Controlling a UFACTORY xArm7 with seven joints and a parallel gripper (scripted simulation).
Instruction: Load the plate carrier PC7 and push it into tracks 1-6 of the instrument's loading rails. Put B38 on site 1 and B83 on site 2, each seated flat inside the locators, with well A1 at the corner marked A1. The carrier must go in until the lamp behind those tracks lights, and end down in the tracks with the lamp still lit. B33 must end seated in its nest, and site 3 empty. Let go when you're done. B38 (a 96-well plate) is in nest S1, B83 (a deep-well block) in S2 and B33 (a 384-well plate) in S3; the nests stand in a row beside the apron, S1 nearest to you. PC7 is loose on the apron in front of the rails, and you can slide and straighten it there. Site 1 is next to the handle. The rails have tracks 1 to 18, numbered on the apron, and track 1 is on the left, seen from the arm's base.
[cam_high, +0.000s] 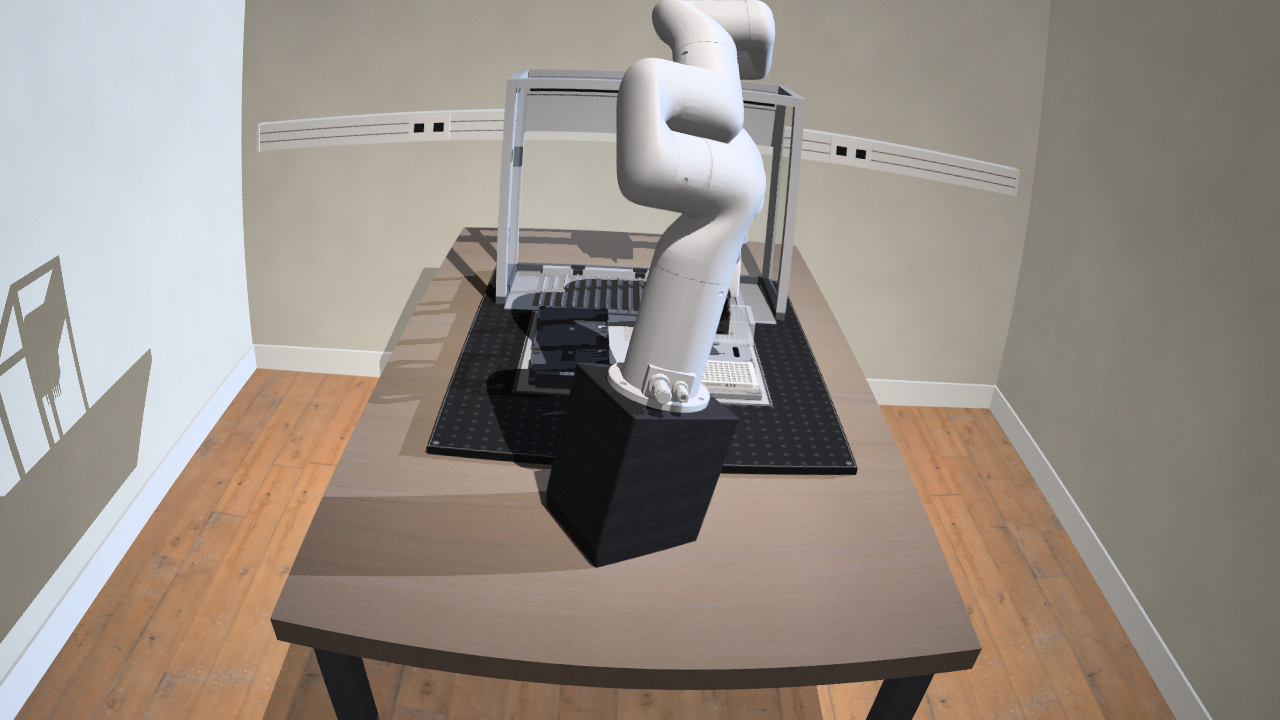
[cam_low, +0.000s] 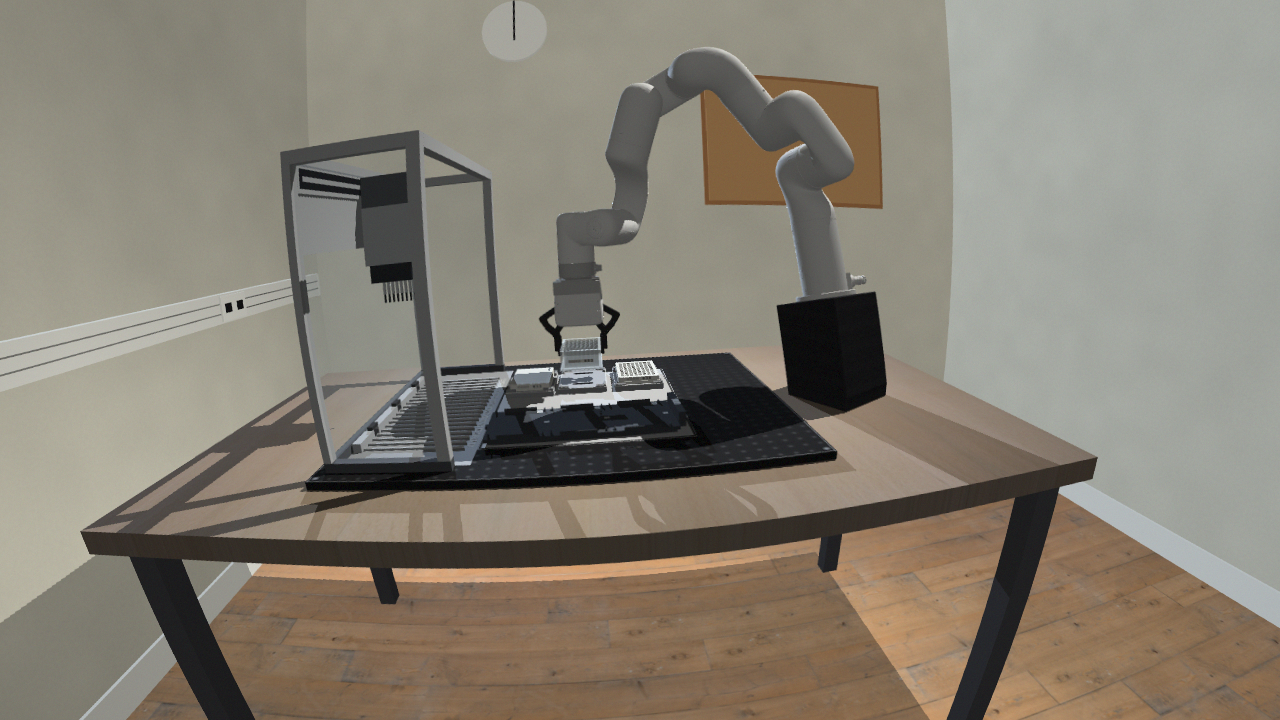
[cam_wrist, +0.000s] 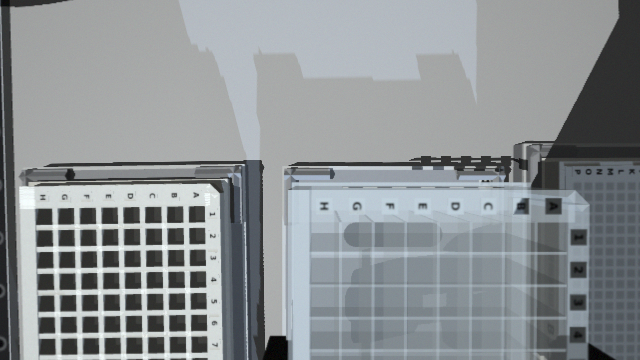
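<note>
Right now my hand is 250 mm to the right of the plate carrier PC7, 60 mm above it and 30 mm short of it. The rest, counted from my hand: 96-well plate B38: 110 mm behind, 60 mm below, 10 mm to the left; then nest S1: 110 mm behind, 70 mm below, 10 mm to the left; then nest S2: 70 mm below.
</note>
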